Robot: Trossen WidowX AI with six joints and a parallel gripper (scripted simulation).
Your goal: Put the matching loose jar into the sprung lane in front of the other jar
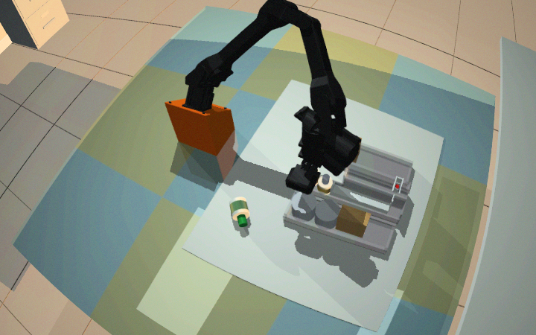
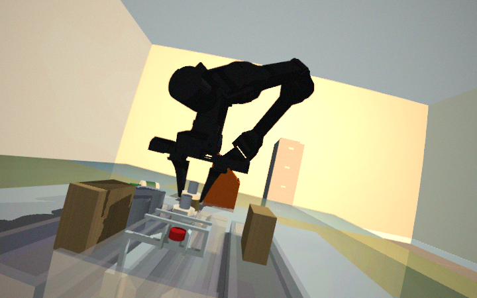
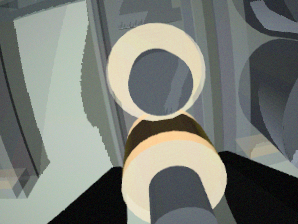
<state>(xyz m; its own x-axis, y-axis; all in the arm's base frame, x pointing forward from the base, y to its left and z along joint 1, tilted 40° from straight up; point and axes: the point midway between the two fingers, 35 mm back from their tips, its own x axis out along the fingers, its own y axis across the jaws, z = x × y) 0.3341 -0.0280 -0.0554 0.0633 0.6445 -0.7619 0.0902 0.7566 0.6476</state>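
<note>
The sprung lane is 140 mm ahead of my gripper tip, 10 mm to the left of it and 30 mm below it. Also, from my gripper tip: red marker 220 mm ahead, 20 mm to the left, 20 mm above.
</note>
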